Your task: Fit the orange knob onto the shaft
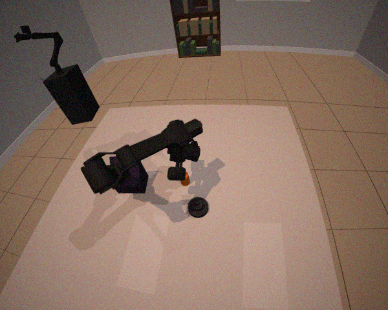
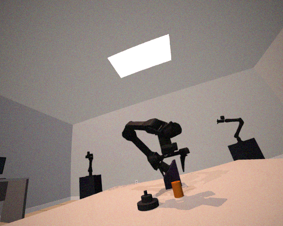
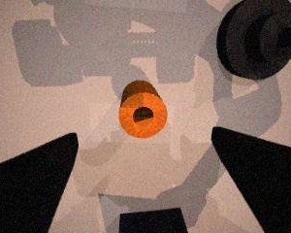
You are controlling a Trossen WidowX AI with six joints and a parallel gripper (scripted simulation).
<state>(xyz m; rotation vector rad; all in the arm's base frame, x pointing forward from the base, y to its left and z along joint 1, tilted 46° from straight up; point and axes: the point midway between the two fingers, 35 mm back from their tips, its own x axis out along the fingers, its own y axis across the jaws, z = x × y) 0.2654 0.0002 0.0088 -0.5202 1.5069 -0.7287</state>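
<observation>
My gripper tip is now 6 cm above the orange knob. From my gripper tip the other things lie so: round pedestal 5 cm ahead, 13 cm to the right, 6 cm below.
</observation>
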